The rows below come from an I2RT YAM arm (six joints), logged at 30 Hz.
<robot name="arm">
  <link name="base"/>
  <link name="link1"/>
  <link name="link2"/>
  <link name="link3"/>
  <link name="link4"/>
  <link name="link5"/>
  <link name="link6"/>
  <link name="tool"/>
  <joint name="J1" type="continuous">
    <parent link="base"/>
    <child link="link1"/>
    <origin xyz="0 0 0.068"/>
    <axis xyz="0 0 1"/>
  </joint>
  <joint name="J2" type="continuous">
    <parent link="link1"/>
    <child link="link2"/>
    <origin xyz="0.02 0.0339 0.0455"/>
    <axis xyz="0 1 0"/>
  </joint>
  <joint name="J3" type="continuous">
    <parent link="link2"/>
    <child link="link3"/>
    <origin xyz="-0.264 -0.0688 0"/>
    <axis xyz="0 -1 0"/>
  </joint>
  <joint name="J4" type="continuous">
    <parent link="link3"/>
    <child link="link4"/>
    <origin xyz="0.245 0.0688 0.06"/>
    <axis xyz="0 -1 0"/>
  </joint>
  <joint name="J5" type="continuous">
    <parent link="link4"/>
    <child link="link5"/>
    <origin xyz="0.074 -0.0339 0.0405"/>
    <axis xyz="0 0 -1"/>
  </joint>
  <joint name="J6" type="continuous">
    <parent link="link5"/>
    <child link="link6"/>
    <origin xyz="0.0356 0 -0.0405"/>
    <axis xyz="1 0 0"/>
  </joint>
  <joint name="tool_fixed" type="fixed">
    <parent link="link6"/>
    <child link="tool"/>
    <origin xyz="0 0 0" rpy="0 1.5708 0"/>
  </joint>
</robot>
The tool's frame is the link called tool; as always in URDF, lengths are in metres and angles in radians. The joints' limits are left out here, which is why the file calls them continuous.
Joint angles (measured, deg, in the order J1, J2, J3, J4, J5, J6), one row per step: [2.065, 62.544, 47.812, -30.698, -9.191, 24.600]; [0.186, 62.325, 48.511, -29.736, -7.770, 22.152]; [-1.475, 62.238, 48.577, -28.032, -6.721, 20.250]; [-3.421, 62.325, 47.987, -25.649, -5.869, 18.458]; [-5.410, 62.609, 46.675, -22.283, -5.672, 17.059]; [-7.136, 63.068, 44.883, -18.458, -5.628, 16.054]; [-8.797, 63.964, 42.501, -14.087, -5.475, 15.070]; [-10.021, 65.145, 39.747, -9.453, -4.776, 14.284]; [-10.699, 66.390, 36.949, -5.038, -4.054, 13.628]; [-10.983, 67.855, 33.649, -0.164, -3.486, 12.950]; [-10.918, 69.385, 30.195, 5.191, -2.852, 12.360]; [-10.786, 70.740, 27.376, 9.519, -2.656, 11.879]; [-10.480, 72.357, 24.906, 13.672, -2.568, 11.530]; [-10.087, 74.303, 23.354, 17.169, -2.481, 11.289]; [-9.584, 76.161, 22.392, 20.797, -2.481, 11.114]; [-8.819, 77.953, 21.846, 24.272, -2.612, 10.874]
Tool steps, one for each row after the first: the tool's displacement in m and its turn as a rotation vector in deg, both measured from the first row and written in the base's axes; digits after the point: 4 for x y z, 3 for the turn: [0.0021, -0.0083, 0.0060, -2.679, -2.294, -1.195]; [0.0042, -0.0156, 0.0091, -4.802, -4.362, -2.356]; [0.0065, -0.0242, 0.0087, -6.804, -6.162, -3.782]; [0.0091, -0.0327, 0.0049, -8.160, -7.943, -5.080]; [0.0116, -0.0402, -0.0016, -9.171, -9.478, -6.275]; [0.0141, -0.0477, -0.0125, -10.251, -10.493, -7.479]; [0.0160, -0.0537, -0.0261, -11.490, -11.040, -8.766]; [0.0168, -0.0573, -0.0405, -12.565, -11.275, -9.590]; [0.0164, -0.0588, -0.0577, -13.491, -11.299, -9.871]; [0.0148, -0.0587, -0.0747, -14.384, -11.600, -9.940]; [0.0125, -0.0578, -0.0886, -14.882, -11.755, -9.663]; [0.0105, -0.0561, -0.1015, -15.181, -11.858, -9.208]; [0.0104, -0.0545, -0.1115, -15.380, -11.903, -8.728]; [0.0121, -0.0526, -0.1177, -15.541, -12.777, -8.213]; [0.0150, -0.0497, -0.1218, -15.663, -14.037, -7.338]
